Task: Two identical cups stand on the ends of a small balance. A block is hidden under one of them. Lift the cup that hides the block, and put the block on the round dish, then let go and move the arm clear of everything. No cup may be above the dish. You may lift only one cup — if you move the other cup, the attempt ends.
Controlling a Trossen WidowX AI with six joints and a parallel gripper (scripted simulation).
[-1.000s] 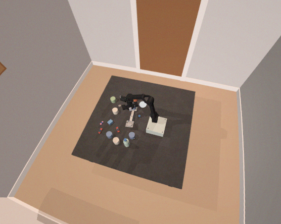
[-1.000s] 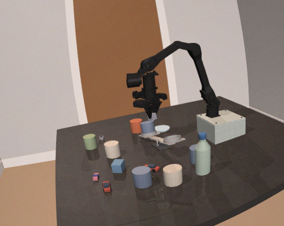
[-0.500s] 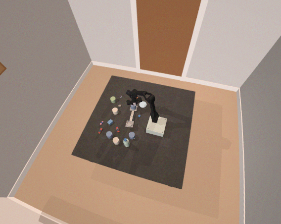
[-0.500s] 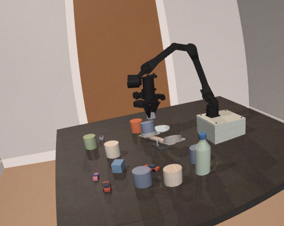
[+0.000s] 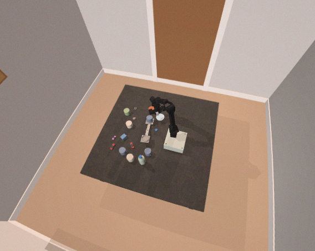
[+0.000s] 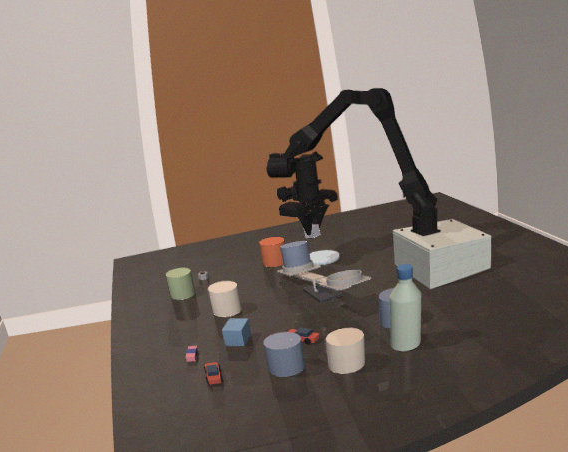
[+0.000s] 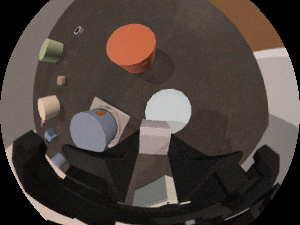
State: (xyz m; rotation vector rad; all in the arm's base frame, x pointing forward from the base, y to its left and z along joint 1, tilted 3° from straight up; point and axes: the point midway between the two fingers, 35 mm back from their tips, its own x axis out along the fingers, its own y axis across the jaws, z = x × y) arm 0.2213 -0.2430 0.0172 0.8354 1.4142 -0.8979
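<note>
Now: gripper tip 80 mm above the round dish, 30 mm past it and 20 mm to the left of it. From my gripper tip the other things lie so: blue cube: 340 mm ahead, 320 mm to the left, 70 mm below; tall bottle: 560 mm to the left, 60 mm ahead, 30 mm above; small balance: 200 mm to the left, 80 mm ahead, 50 mm below.
</note>
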